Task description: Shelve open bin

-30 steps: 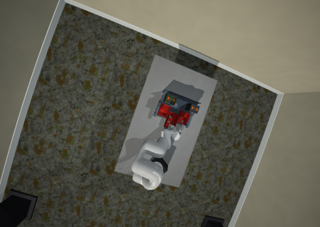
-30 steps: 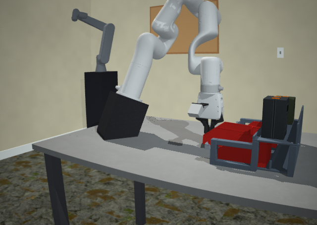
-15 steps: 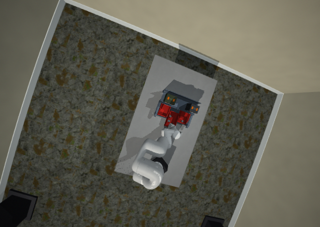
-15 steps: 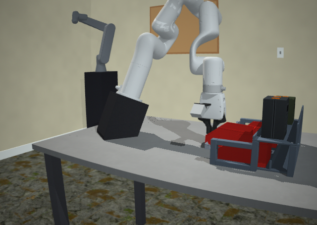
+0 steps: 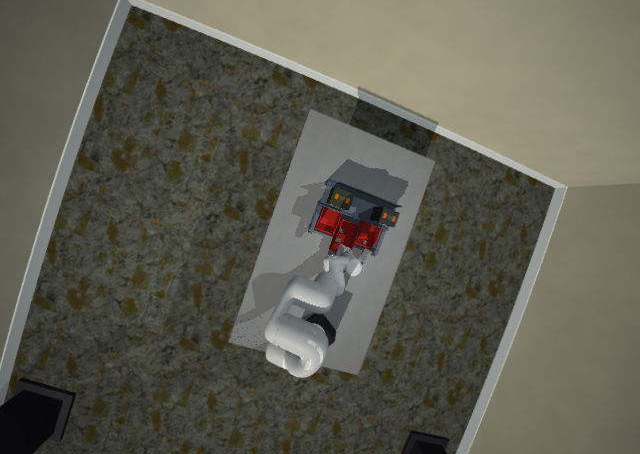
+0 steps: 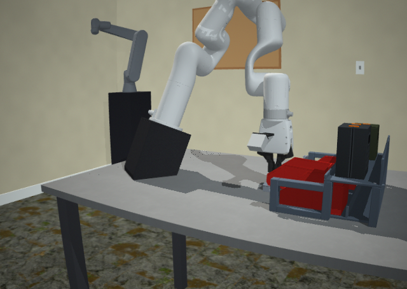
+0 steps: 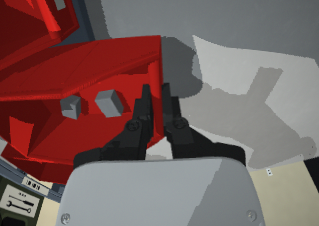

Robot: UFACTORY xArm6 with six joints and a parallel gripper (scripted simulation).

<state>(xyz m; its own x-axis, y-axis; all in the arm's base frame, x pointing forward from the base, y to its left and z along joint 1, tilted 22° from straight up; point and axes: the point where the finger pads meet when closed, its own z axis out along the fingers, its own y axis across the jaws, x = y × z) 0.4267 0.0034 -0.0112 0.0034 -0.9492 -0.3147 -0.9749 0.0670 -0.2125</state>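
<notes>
The grey-blue shelf bar lies 6 cm ahead of my hand and 5 cm below it.
</notes>
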